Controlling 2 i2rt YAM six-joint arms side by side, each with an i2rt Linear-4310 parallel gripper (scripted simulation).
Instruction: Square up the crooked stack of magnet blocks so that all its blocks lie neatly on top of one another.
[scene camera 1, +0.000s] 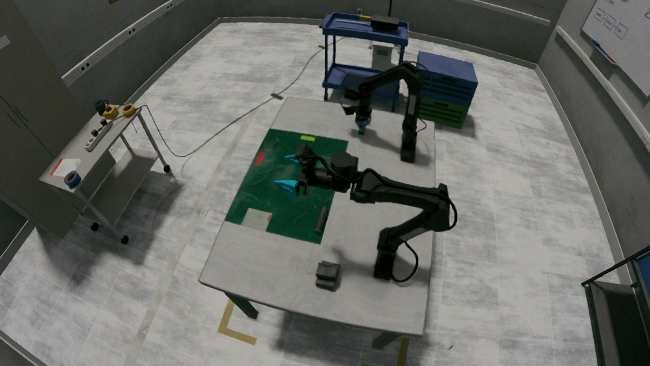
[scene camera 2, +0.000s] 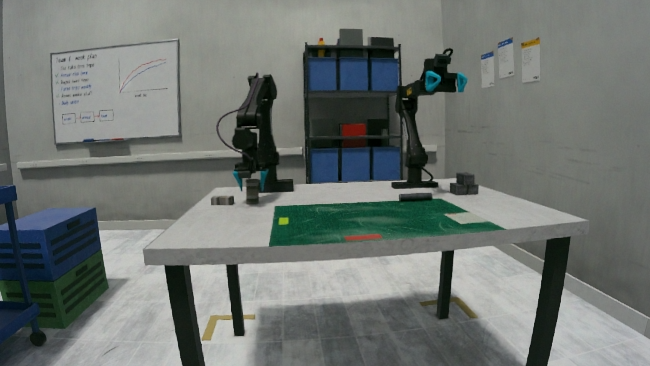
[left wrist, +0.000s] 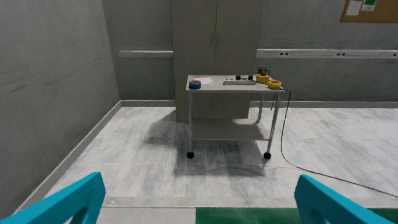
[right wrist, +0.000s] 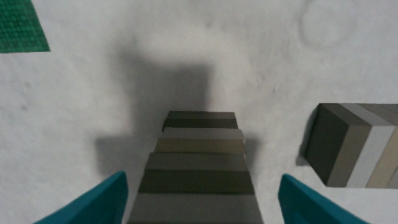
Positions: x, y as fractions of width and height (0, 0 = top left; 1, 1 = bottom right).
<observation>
In view: my left gripper (left wrist: 0.50, 0.81), my right gripper (right wrist: 0.51, 0.81) and a green mat (scene camera 2: 0.48, 0.61).
The green mat is seen too in scene camera 1 (scene camera 1: 0.40, 0.56).
</observation>
